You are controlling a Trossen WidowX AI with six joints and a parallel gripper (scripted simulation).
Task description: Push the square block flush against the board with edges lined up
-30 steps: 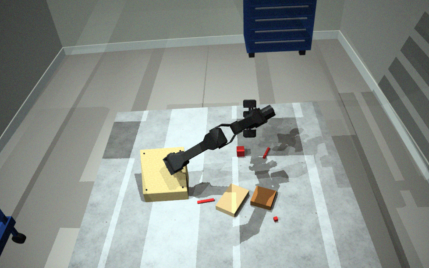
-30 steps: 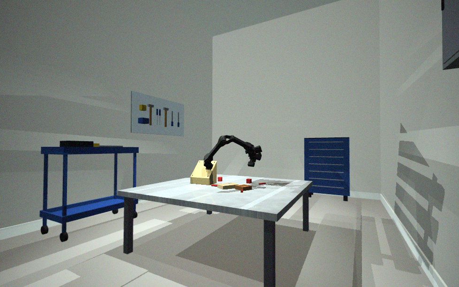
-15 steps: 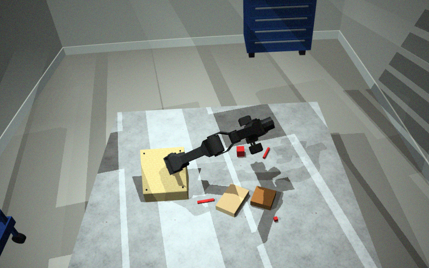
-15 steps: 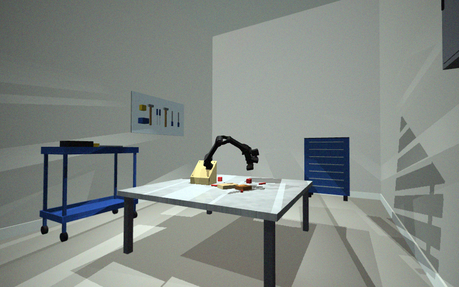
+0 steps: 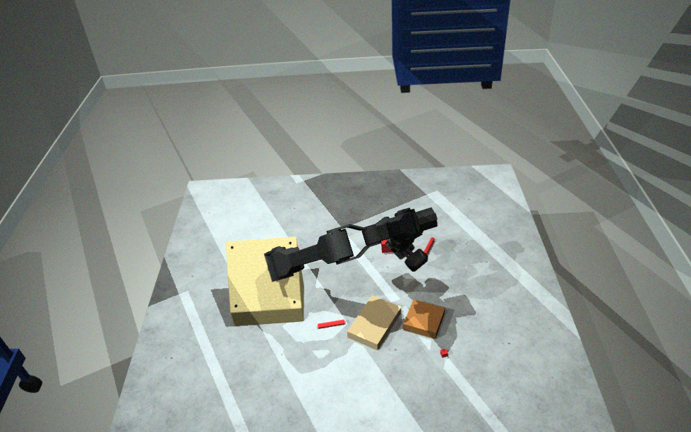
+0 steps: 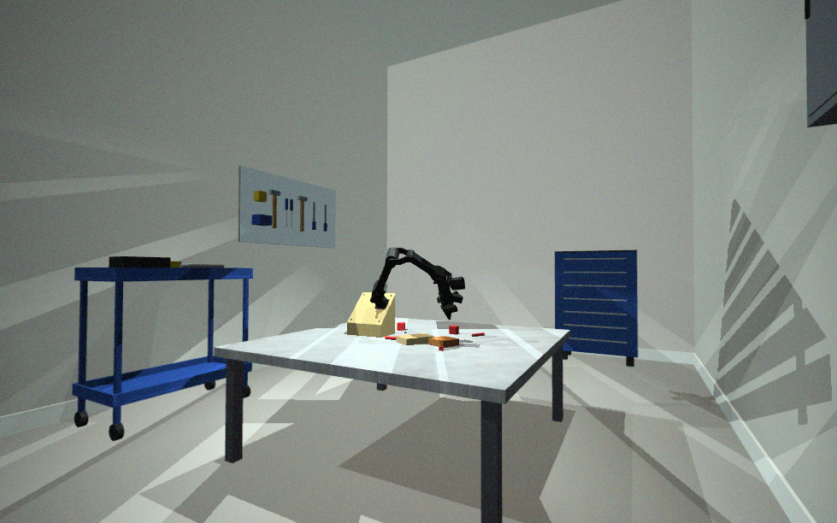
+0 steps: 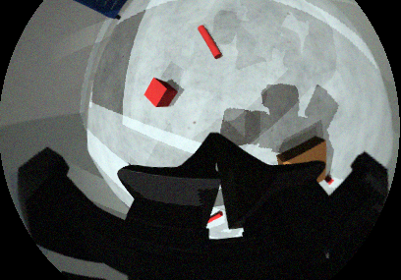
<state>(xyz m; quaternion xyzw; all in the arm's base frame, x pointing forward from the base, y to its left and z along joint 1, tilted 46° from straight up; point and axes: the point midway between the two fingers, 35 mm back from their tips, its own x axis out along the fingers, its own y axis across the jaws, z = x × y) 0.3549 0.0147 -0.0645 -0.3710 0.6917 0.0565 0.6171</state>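
Now: gripper tip 9 cm past the board, 19 cm to the left of it and 8 cm above it. The rest, counted from my gripper tip: small red bit (9 cm ahead, 31 cm to the right, 8 cm below); then square block (5 cm ahead, 19 cm to the right, 8 cm below).
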